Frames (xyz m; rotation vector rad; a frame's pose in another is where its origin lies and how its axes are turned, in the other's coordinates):
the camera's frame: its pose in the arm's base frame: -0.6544 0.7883 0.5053 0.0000 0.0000 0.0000
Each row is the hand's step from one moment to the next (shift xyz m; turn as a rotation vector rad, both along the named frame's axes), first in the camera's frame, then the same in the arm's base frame.
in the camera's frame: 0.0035 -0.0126 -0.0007 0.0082 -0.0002 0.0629
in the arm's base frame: 0.0035 -0.0126 -0.0007 0.0082 -0.0002 0.0629
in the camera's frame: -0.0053 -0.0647 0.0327 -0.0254 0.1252 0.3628
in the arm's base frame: -0.0053 -0.0647 0.0327 -0.0254 0.1252 0.3628
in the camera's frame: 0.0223 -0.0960 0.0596 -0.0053 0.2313 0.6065
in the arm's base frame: 0.0223 -0.0960 0.0596 -0.0053 0.2313 0.6065
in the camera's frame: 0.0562 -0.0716 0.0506 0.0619 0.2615 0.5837
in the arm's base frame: 0.0562 -0.0716 0.0506 0.0619 0.2615 0.5837
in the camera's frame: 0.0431 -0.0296 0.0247 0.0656 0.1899 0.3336
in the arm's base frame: 0.0431 -0.0296 0.0247 0.0656 0.1899 0.3336
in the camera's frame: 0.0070 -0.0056 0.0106 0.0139 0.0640 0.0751
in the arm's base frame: 0.0070 -0.0056 0.0106 0.0139 0.0640 0.0751
